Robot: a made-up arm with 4 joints. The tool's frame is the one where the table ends. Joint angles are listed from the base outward.
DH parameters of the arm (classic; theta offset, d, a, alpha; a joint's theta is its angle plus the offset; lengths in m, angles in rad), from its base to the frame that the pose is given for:
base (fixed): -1.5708 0.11 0 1.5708
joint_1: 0 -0.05 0.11 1.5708
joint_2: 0 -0.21 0.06 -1.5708
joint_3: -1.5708 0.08 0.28 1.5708
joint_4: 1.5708 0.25 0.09 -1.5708
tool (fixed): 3.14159 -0.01 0 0
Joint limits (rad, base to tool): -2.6..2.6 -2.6..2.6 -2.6..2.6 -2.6..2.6
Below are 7 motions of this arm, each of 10 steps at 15 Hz.
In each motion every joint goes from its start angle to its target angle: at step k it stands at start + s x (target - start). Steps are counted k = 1, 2, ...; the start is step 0. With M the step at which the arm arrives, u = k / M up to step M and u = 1 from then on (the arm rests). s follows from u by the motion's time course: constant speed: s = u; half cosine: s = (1 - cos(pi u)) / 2; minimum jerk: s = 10 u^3 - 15 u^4 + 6 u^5.
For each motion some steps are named. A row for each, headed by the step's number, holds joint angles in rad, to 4 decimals.
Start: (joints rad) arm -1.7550 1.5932 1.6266 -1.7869
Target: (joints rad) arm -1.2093 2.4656 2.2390 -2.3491
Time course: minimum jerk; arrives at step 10
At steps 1, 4, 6, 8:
1: -1.7503 1.6007 1.6318 -1.7917
4: -1.5818 1.8701 1.8210 -1.9654
6: -1.3825 2.1887 2.0446 -2.1706
8: -1.2409 2.4151 2.2035 -2.3165

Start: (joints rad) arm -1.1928 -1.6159 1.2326 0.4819
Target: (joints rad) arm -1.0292 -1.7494 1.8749 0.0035
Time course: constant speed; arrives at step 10
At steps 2, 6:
2: -1.1601 -1.6426 1.3611 0.3862
6: -1.0946 -1.6960 1.6180 0.1949

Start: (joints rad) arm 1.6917 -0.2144 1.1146 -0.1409
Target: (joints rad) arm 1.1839 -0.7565 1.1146 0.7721
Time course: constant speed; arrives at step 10
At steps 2, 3, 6, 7, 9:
2: 1.5901 -0.3228 1.1146 0.0417
3: 1.5394 -0.3770 1.1146 0.1330
6: 1.3870 -0.5397 1.1146 0.4069
7: 1.3362 -0.5939 1.1146 0.4982
9: 1.2347 -0.7023 1.1146 0.6808

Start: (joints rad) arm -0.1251 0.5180 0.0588 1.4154
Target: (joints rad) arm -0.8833 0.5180 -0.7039 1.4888
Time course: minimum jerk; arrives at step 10
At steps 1, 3, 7, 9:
1: -0.1316 0.5180 0.0523 1.4160
3: -0.2487 0.5180 -0.0656 1.4274
7: -0.7597 0.5180 -0.5795 1.4768
9: -0.8768 0.5180 -0.6974 1.4882

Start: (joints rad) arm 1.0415 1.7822 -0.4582 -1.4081
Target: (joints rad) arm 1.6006 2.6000 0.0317 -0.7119
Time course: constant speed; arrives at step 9
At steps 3, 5, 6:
3: 1.2279 2.0548 -0.2949 -1.1760
5: 1.3521 2.2365 -0.1860 -1.0213
6: 1.4142 2.3274 -0.1316 -0.9440

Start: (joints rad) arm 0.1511 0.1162 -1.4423 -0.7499
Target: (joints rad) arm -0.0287 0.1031 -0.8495 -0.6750
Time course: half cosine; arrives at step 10
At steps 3, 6, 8, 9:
3: 0.1140 0.1135 -1.3201 -0.7345
6: 0.0334 0.1076 -1.0543 -0.7009
8: -0.0115 0.1044 -0.9061 -0.6822
9: -0.0243 0.1034 -0.8640 -0.6768

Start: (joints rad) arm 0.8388 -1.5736 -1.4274 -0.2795
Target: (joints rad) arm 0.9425 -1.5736 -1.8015 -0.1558
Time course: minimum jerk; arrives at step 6
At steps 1, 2, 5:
1: 0.8425 -1.5736 -1.4407 -0.2751
2: 0.8606 -1.5736 -1.5059 -0.2535
5: 0.9388 -1.5736 -1.7882 -0.1602

